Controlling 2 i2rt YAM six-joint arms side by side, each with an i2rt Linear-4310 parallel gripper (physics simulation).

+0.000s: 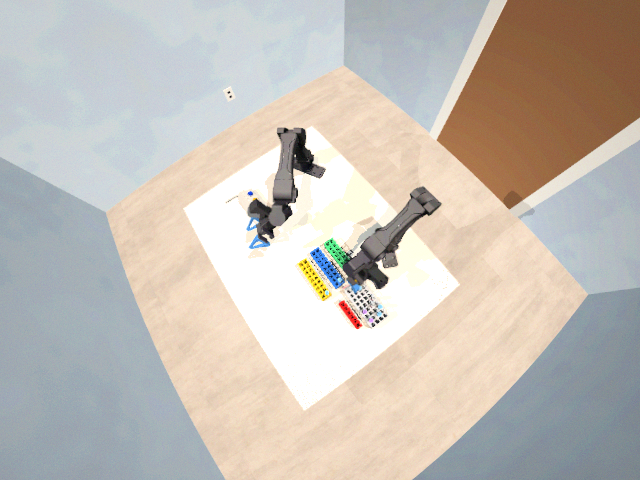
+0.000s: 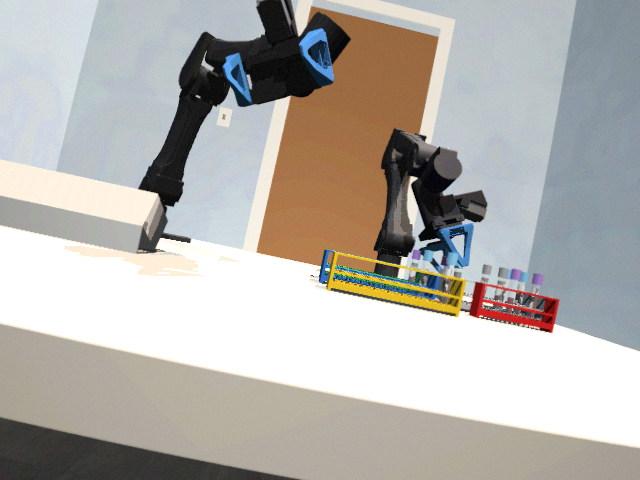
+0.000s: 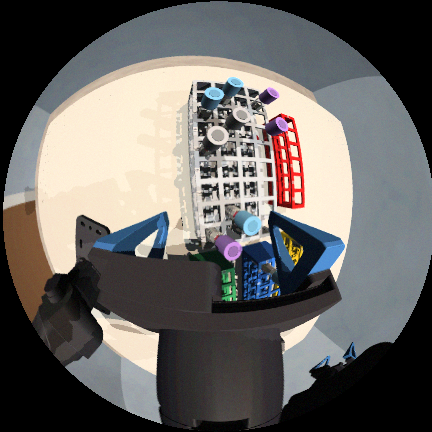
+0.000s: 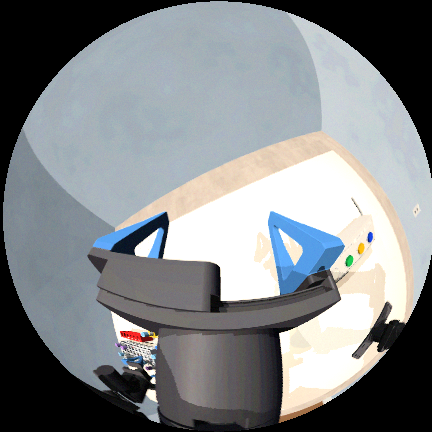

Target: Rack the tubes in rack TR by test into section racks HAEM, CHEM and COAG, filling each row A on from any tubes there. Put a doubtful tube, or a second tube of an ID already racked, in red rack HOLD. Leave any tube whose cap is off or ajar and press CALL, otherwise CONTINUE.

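White rack TR holds tubes with light blue, purple and grey caps at its far end. At its near end are a light blue-capped tube and a purple-capped tube. My left gripper is open, above this near end, holding nothing. Green, blue and yellow section racks lie beside TR; labels are unreadable. Red rack HOLD is alongside TR. My right gripper is open and empty.
A pale button box with green, yellow and blue buttons stands near the right arm. A light blue-capped tube stands in the yellow rack. Both arms reach over the table.
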